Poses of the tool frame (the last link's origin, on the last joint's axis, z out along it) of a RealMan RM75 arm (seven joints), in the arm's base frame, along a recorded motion.
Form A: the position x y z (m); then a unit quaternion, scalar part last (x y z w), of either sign.
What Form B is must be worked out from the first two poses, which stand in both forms.
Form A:
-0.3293 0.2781 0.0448 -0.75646 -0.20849 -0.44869 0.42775
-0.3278 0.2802 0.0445 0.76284 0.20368 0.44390 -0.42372
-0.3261 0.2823 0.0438 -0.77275 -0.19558 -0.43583 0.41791
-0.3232 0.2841 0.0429 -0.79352 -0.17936 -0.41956 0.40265
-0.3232 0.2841 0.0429 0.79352 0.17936 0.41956 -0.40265
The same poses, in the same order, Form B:
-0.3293 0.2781 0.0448 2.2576 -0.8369 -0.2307 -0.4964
-0.3278 0.2802 0.0445 2.2665 -0.8422 -0.2249 -0.4901
-0.3261 0.2823 0.0438 2.2793 -0.8506 -0.2153 -0.4797
-0.3232 0.2841 0.0429 2.3128 -0.8669 -0.1959 -0.4584
-0.3232 0.2841 0.0429 2.3128 -0.8669 -0.1959 -0.4584

